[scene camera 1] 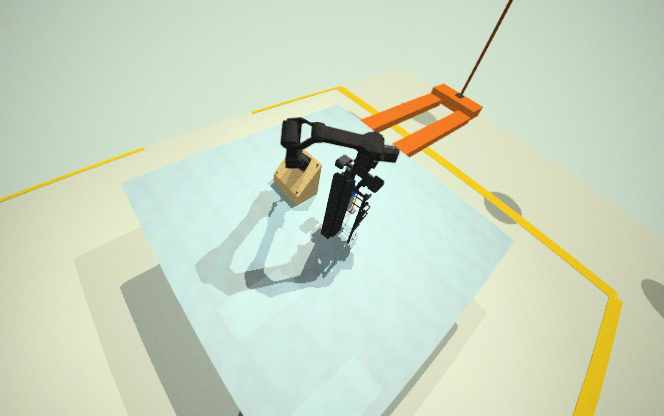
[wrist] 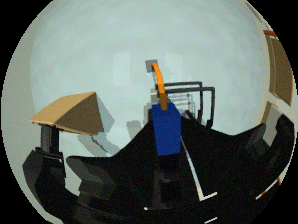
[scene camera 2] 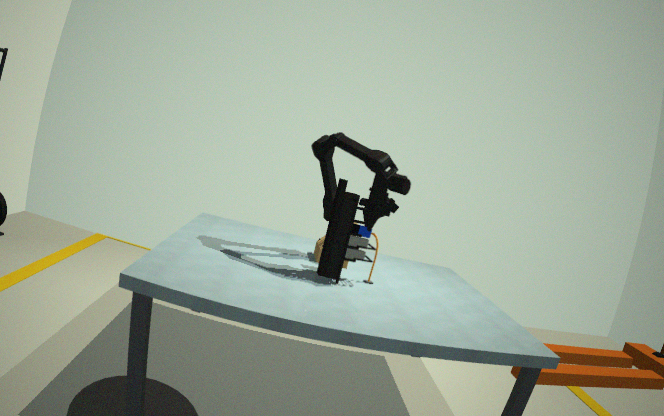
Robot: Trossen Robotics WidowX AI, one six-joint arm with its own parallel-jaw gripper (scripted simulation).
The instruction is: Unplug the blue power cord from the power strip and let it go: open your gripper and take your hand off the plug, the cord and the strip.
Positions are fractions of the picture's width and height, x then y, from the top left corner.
Scene:
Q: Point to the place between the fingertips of my gripper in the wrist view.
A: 0.56, 0.55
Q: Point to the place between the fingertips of my gripper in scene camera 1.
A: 0.53, 0.45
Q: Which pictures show my gripper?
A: Scene camera 1, the wrist view and scene camera 2: all of them.

